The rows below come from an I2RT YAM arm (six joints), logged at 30 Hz.
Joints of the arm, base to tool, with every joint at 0 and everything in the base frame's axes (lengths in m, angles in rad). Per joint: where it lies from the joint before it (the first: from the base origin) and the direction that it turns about. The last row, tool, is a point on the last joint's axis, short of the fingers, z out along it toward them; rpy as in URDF.
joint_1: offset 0 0 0.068 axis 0 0 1
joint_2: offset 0.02 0.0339 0.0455 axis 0 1 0
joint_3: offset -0.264 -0.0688 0 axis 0 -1 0
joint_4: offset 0.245 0.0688 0.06 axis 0 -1 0
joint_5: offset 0.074 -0.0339 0.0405 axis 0 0 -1
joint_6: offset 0.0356 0 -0.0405 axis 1 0 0
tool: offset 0 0 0 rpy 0 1.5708 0
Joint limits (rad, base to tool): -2.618..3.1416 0..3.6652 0..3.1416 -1.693..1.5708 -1.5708..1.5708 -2.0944..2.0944
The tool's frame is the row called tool.
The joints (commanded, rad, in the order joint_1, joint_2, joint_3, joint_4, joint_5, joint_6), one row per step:
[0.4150 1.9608 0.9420 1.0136 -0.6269 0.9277]
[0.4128 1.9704 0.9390 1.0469 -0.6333 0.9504]
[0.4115 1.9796 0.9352 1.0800 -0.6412 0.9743]
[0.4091 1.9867 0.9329 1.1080 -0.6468 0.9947]
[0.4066 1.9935 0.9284 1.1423 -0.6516 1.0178]
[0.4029 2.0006 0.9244 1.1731 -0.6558 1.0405]
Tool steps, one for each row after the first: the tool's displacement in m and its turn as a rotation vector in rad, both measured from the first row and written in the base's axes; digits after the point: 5 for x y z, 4 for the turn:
[0.00028 -0.00065 -0.00110 0.0197 0.0007 0.0043]
[0.00012 -0.00104 -0.00228 0.0395 0.0029 0.0114]
[0.00030 -0.00184 -0.00277 0.0567 0.0035 0.0153]
[0.00005 -0.00289 -0.00311 0.0769 0.0023 0.0189]
[0.00008 -0.00436 -0.00377 0.0954 0.0037 0.0209]

